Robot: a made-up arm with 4 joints. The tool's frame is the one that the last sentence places.
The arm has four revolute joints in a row. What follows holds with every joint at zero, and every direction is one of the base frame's.
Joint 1 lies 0.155 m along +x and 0.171 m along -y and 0.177 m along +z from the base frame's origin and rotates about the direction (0.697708, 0.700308, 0.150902).
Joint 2 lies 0.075 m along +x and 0.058 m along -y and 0.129 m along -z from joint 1 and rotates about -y.
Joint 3 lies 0.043 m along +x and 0.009 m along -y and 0.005 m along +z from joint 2 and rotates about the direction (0.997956, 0.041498, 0.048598).
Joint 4 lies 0.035 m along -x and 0.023 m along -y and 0.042 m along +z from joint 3 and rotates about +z.
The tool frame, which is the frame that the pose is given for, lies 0.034 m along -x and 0.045 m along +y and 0.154 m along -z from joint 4; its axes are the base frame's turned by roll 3.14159, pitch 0 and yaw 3.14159 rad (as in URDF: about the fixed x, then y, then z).
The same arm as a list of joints. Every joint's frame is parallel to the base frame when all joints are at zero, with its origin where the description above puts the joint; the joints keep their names.
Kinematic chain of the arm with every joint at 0, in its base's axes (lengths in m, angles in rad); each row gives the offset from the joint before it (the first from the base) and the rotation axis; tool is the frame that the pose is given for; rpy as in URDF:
joint 1: xyz 0.1550 -0.1710 0.1770 axis 0.697708 0.700308 0.150902
joint 2: xyz 0.0750 -0.0580 -0.1290 axis -y
joint 3: xyz 0.0430 -0.0090 0.0050 axis 0.997956 0.041498 0.048598
joint 4: xyz -0.0350 -0.0230 0.0420 axis +z
tool: xyz -0.0340 0.0450 -0.1540 rpy 3.1416 0.0000 3.1416

